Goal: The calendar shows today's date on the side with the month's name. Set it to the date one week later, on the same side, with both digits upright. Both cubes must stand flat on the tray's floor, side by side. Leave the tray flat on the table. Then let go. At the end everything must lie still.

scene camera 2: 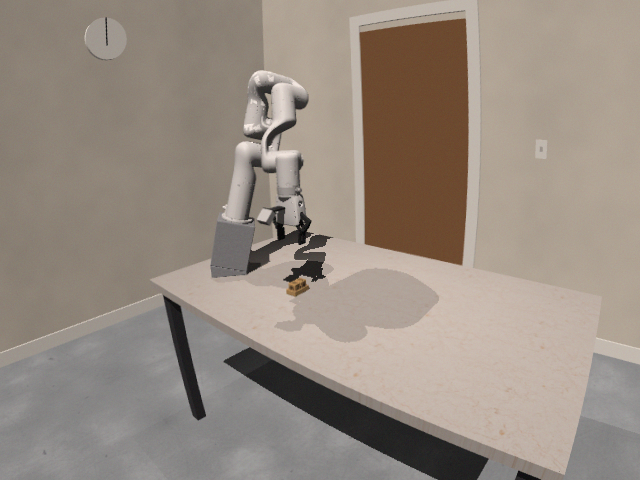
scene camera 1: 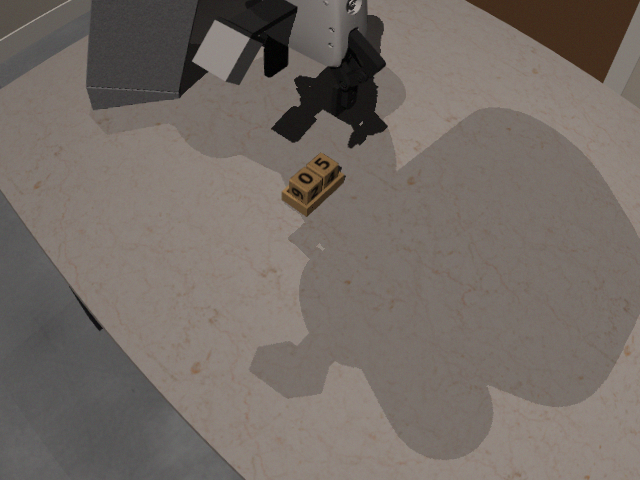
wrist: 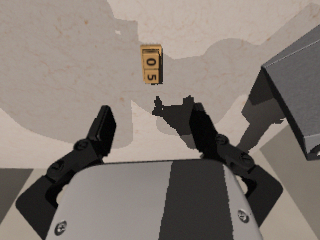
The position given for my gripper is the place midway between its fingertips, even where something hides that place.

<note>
In view: my gripper (scene camera 2: 291,241), a wooden digit cube (scene camera 1: 305,185) and a wooden tray (scene camera 1: 306,210).
My gripper is seen too in the wrist view (wrist: 152,114).
</note>
